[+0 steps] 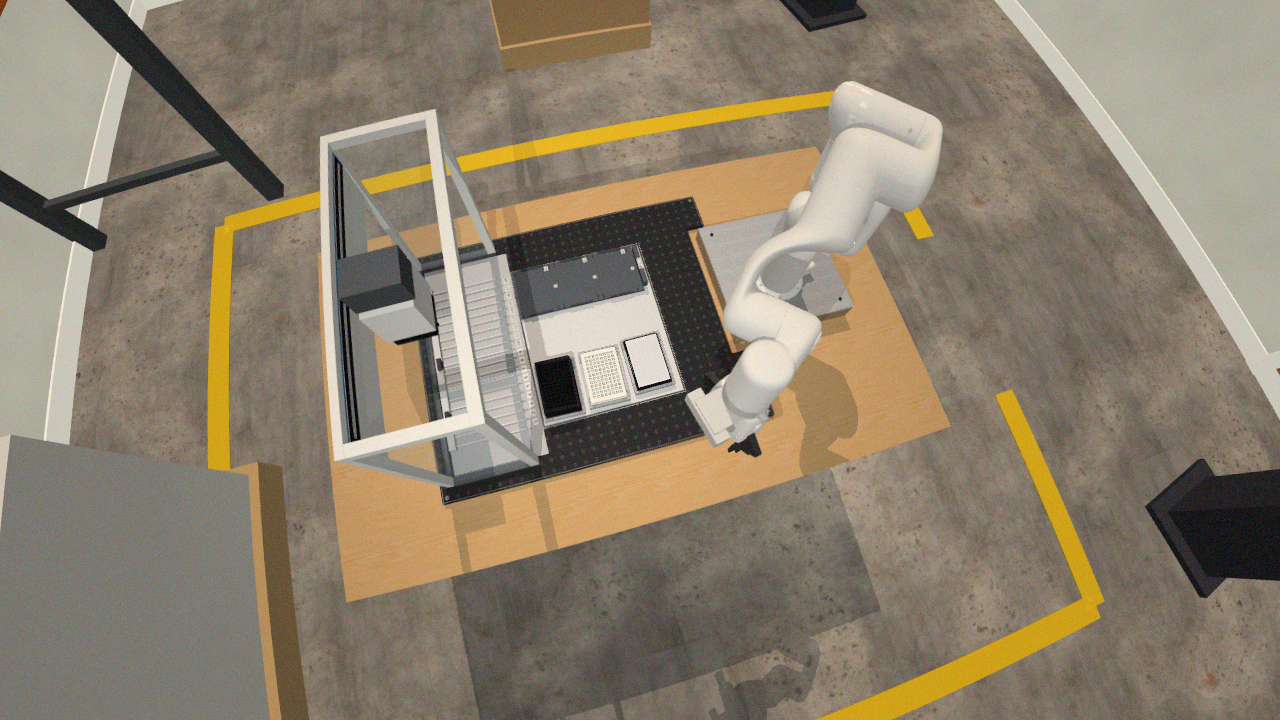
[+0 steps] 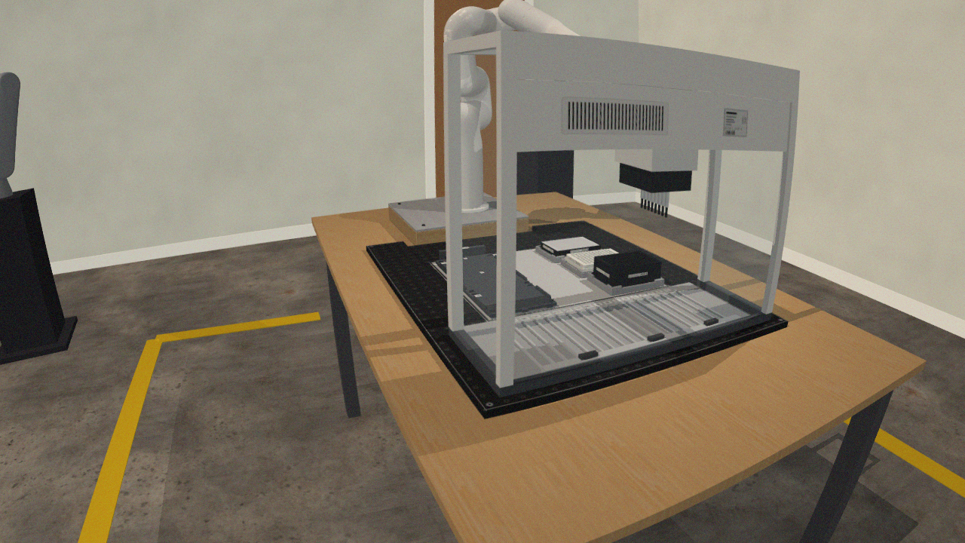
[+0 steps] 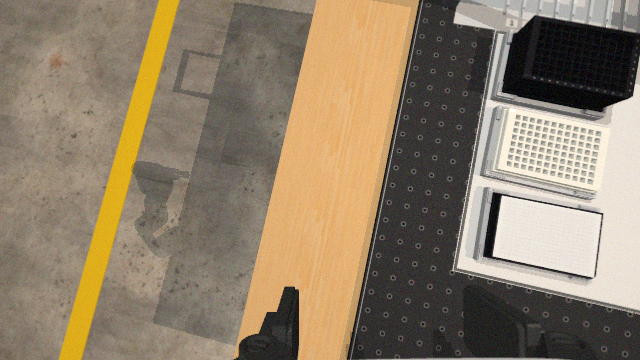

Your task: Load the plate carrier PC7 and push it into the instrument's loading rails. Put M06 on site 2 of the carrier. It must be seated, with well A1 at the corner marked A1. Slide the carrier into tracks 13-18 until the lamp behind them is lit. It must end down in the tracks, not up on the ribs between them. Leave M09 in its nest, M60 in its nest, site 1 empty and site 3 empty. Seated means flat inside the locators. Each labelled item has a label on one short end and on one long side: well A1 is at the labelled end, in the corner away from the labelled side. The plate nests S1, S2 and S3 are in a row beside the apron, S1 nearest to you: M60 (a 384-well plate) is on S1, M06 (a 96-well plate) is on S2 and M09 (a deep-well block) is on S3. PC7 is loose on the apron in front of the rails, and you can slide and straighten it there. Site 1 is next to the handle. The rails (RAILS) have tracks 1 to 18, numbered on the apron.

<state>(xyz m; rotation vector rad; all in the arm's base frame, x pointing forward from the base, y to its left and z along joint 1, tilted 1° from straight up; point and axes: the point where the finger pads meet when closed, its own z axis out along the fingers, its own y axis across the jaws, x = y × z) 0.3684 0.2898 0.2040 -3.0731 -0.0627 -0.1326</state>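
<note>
Now: hand 25 cm to the left of the white 96-well plate M06, 22 cm above it and 14 cm short of it. The rest, counted from my hand: dark grey carrier PC7: 51 cm to the right, 23 cm below, 9 cm ahead; then S2 nest: 25 cm to the right, 24 cm below, 14 cm ahead.
</note>
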